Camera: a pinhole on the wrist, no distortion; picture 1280 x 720 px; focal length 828.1 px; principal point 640.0 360.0 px. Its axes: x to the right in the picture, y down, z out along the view. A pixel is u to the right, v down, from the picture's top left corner.
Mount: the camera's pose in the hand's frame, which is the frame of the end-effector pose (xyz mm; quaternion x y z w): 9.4 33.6 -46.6 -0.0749 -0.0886 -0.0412 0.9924
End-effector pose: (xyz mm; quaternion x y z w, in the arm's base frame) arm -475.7 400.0 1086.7 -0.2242 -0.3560 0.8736 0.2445
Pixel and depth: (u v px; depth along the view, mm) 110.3 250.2 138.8
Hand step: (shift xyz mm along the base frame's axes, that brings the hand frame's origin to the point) 26.4 -125.9 39.2
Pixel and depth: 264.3 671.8 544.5
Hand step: -83.4 -600.8 84.0
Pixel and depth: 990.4 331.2 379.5
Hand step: -297.6 -165.0 156.2
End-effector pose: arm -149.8 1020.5 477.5 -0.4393 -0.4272 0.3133 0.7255
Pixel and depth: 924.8 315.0 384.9
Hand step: -291.3 217.7 55.3
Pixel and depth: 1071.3 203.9 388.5
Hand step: -280.3 255.4 133.4
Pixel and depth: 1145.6 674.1 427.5
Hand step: -280.5 419.7 -49.3
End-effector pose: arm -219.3 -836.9 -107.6 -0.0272 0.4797 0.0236 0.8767
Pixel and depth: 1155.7 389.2 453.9
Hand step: 480.1 135.0 58.7
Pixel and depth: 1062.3 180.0 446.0
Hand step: 451.7 25.4 114.1
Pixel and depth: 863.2 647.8 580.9
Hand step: 459.5 349.4 200.9
